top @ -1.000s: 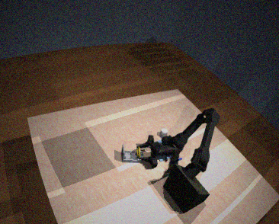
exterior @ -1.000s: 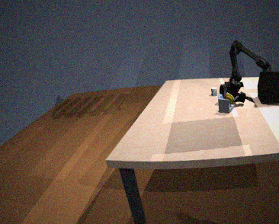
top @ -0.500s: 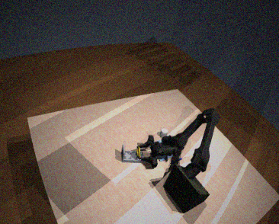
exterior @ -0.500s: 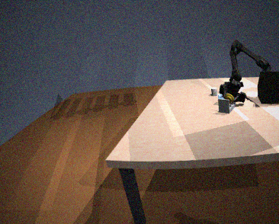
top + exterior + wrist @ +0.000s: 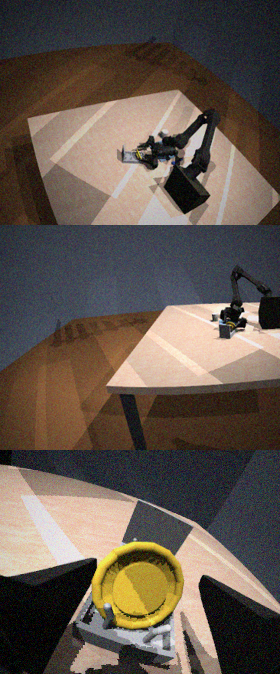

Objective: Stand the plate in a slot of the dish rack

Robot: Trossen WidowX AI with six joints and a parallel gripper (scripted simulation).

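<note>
My gripper tip is now 10 mm to the left of the yellow plate and 10 mm above it. From my gripper tip the other things lie so: blue mat 190 mm to the right, 50 mm below, 20 mm ahead; then blue spoon 220 mm to the right, 90 mm behind, 50 mm below; then grey dish rack 30 mm below, 20 mm to the left, 10 mm ahead.
</note>
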